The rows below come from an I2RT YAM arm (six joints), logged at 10 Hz.
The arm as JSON. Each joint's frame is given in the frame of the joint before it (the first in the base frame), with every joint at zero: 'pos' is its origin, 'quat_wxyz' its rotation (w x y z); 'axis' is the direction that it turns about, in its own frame. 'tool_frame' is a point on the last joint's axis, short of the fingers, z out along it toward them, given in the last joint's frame.
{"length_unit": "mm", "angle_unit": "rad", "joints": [
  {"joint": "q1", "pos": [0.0, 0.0, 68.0], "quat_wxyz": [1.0, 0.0, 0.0, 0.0], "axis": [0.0, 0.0, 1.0]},
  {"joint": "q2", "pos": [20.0, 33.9, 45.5], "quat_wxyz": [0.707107, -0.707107, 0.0, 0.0], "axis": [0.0, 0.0, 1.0]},
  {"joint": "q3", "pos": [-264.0, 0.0, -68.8], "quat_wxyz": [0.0, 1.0, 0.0, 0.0], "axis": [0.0, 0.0, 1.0]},
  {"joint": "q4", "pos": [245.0, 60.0, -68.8], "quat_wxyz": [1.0, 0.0, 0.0, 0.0], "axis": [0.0, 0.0, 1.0]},
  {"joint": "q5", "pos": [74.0, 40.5, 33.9], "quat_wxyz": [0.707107, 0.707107, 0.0, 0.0], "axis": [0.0, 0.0, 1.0]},
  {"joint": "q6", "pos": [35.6, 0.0, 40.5], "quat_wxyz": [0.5, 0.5, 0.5, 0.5], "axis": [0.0, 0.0, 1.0]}
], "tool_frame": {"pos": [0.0, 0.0, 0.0], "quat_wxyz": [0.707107, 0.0, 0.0, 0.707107]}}
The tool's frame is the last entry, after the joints.
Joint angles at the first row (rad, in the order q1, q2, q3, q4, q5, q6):
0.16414, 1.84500, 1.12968, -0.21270, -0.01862, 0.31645
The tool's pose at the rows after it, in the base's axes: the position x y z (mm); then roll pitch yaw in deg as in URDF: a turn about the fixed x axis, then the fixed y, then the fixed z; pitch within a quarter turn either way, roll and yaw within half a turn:
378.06, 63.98, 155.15, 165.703, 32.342, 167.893
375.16, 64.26, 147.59, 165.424, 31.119, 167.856
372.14, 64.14, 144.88, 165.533, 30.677, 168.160
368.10, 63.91, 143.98, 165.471, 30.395, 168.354
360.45, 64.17, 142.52, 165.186, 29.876, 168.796
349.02, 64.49, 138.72, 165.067, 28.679, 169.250
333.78, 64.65, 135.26, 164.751, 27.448, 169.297
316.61, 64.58, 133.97, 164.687, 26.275, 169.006
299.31, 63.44, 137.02, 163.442, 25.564, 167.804
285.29, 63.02, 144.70, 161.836, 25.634, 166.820
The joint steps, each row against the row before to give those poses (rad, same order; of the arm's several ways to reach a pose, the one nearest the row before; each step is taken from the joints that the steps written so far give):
-0.00019, 0.02972, 0.00693, -0.00947, -0.02115, -0.00136
0.00102, 0.00825, -0.01808, 0.00826, -0.01015, 0.00588
0.00071, -0.00323, -0.01469, 0.00357, -0.00309, -0.00229
0.00080, -0.01082, -0.01775, 0.00262, -0.00394, -0.00116
0.00320, -0.02069, -0.03282, 0.00510, -0.00992, -0.00191
0.00537, -0.02584, -0.04700, 0.00241, -0.00963, 0.00186
0.00739, -0.03915, -0.06230, 0.00562, -0.00839, 0.00978
0.00940, -0.05109, -0.06480, -0.00357, -0.00025, 0.01639
0.00583, -0.06724, -0.06318, -0.00554, -0.01124, 0.02645
0.00634, -0.07203, -0.04435, -0.01401, -0.01381, 0.02129

